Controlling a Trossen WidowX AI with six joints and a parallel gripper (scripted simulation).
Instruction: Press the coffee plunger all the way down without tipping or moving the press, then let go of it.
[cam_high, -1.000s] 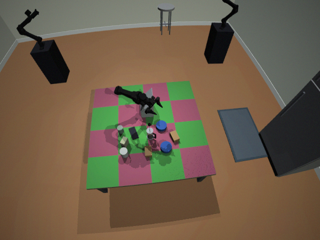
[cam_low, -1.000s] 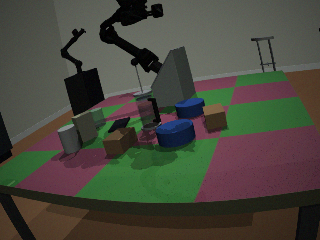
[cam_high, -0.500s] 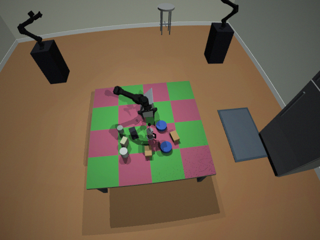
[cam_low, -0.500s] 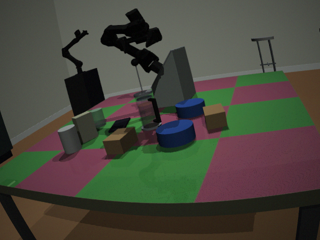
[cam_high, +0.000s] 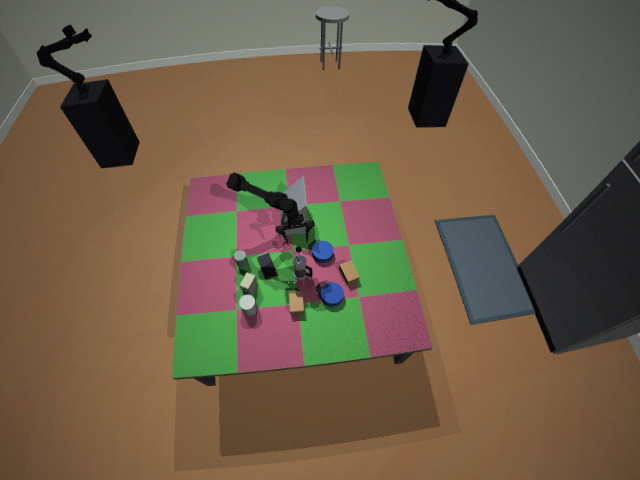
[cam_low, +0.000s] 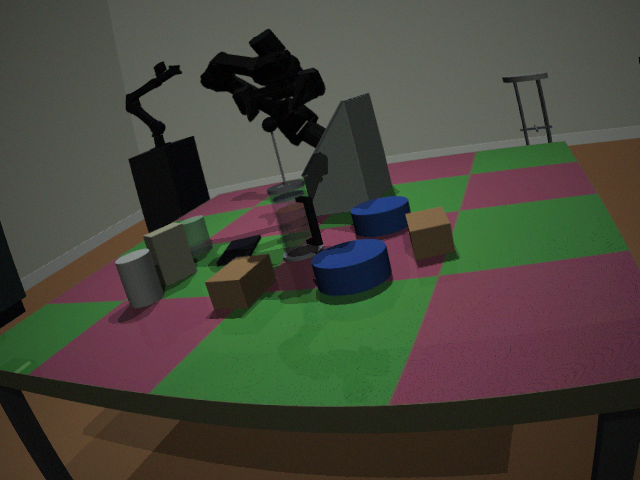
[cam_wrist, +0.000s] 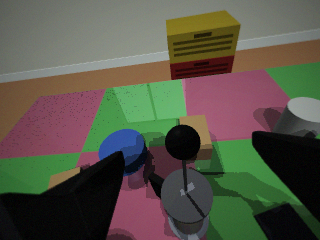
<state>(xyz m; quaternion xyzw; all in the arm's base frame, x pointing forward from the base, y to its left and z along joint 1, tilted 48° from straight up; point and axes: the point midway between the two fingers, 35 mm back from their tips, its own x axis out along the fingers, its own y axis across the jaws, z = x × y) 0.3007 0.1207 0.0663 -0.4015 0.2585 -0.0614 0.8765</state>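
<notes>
The coffee press lies 3 cm ahead of my gripper tip, 2 cm to the left of it and 15 cm below it. Round my gripper tip: beige box (9 cm ahead, 27 cm to the right, 22 cm below); black flat block (4 cm behind, 18 cm to the right, 27 cm below).
</notes>
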